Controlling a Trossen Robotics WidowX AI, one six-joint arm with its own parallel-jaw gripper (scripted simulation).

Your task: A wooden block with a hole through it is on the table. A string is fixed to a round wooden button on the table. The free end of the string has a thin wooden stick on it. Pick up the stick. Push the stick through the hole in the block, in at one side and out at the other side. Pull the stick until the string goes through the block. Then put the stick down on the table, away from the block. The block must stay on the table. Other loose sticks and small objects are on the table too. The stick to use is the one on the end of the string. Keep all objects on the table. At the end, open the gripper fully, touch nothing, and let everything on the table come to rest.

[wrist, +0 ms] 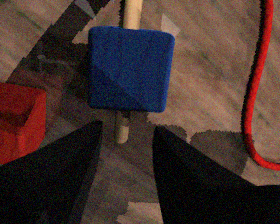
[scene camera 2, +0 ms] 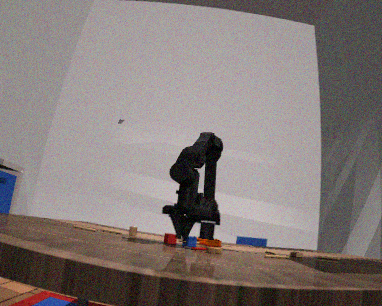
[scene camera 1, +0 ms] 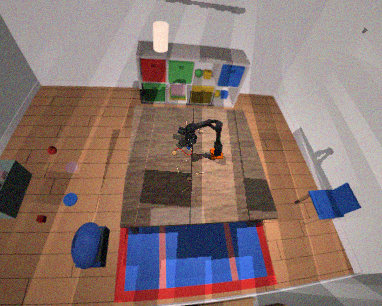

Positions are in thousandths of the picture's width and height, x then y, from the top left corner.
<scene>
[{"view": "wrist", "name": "gripper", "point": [459,592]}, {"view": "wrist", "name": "blue block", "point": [462,310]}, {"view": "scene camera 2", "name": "gripper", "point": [475,783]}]
</scene>
